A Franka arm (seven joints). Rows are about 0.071 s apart.
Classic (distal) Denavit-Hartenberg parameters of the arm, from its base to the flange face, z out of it. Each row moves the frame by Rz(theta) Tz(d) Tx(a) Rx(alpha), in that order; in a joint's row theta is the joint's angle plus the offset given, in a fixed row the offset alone. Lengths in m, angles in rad.
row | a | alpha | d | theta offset
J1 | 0 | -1.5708 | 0.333 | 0
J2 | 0 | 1.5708 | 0 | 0
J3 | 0.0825 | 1.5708 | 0.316 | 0
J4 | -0.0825 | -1.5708 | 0 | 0
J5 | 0 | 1.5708 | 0.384 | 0
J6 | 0.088 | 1.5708 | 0 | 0
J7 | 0 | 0 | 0.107 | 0
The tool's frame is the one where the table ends.
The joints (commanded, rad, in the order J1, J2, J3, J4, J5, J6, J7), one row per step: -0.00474 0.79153 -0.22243 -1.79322 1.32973 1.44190 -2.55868; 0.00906 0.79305 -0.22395 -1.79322 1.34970 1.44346 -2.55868; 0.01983 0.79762 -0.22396 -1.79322 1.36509 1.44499 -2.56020; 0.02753 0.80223 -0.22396 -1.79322 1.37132 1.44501 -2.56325; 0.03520 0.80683 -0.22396 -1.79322 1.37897 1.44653 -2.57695; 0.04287 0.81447 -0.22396 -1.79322 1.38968 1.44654 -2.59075; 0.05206 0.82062 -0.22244 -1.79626 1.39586 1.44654 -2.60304
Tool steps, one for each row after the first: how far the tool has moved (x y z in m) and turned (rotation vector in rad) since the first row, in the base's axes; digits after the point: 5 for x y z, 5 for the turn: 0.00189 0.00743 0.00014 0.00779 -0.00305 -0.00464; 0.00260 0.01383 -0.00177 0.01443 -0.00345 -0.00721; 0.00223 0.01841 -0.00410 0.01780 -0.00308 -0.00426; 0.00206 0.02285 -0.00646 0.02173 -0.01370 -0.00156; 0.00140 0.02744 -0.01030 0.02831 -0.02174 -0.00083; -0.00062 0.03365 -0.01440 0.03396 -0.02574 0.00543
